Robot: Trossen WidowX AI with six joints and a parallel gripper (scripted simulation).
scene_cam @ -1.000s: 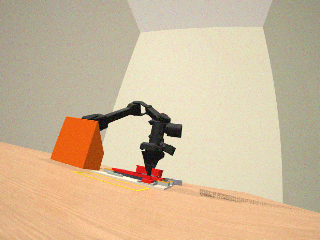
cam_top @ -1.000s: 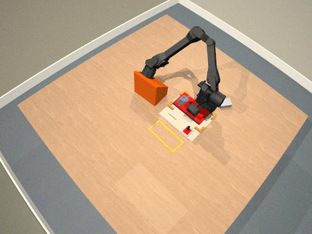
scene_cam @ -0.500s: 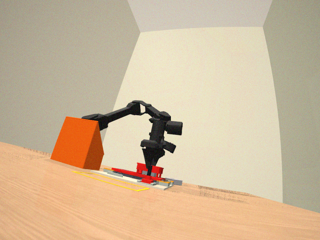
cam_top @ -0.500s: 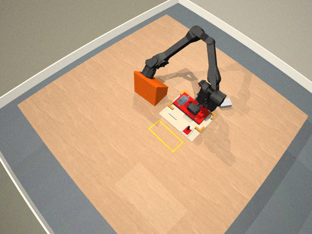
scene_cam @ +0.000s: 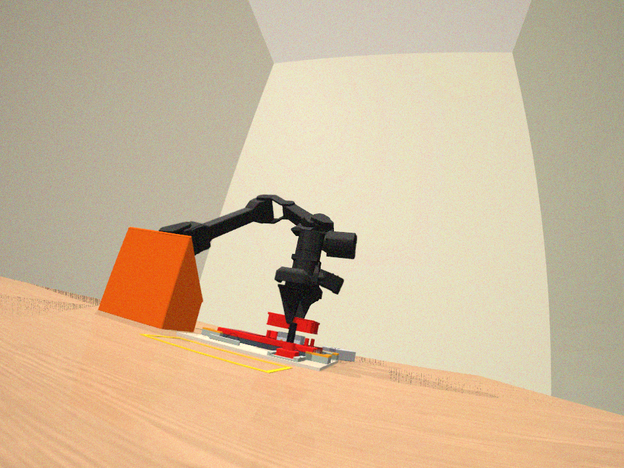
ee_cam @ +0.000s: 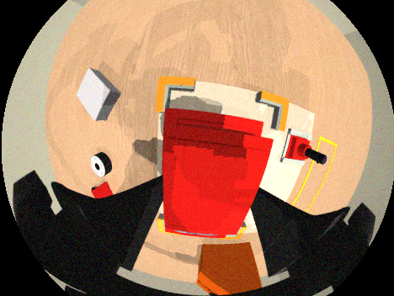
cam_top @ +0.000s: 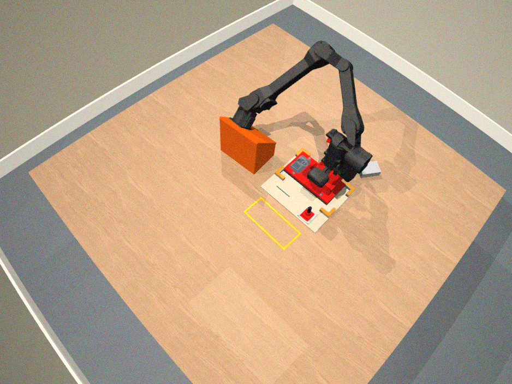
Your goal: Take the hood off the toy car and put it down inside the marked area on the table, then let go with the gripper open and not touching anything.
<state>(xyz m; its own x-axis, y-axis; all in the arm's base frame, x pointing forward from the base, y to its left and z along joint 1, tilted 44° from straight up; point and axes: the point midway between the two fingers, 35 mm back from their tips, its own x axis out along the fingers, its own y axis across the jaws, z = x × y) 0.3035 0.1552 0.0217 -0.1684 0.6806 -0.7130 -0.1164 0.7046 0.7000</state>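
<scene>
My gripper tip is 5 cm above the beige base plate, 4 cm to the left of it and 2 cm past it. Also, from my gripper tip: black-and-white wheel (17 cm to the left, 6 cm behind, 5 cm below); red hood (1 cm above).
</scene>
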